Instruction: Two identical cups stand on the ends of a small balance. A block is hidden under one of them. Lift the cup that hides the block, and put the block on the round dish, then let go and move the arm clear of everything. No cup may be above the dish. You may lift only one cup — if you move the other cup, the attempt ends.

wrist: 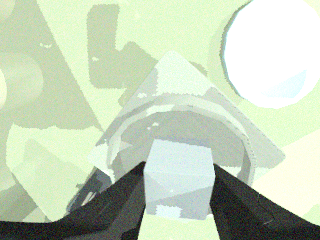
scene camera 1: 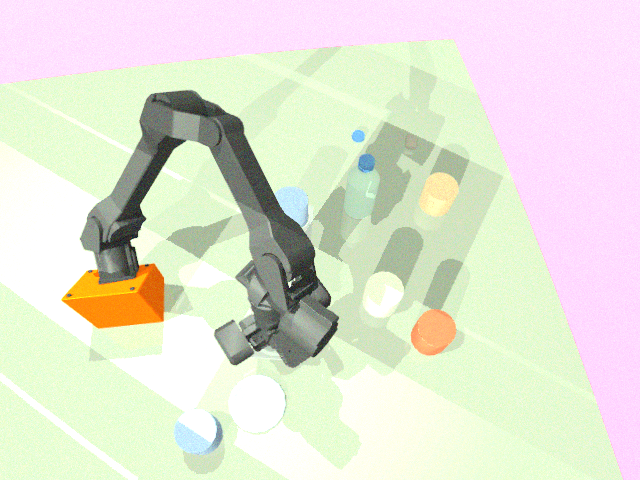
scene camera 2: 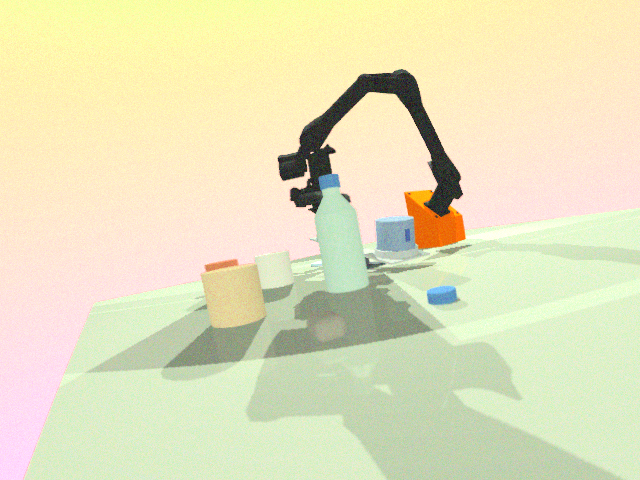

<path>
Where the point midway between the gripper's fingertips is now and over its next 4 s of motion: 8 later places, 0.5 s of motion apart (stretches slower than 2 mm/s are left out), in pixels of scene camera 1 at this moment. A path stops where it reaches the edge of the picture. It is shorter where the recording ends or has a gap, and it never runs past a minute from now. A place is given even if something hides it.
My gripper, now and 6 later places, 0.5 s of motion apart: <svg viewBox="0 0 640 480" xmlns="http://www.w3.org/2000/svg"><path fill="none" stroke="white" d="M276 332L276 321L266 359L254 399L256 401L260 401L252 393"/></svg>
</path>
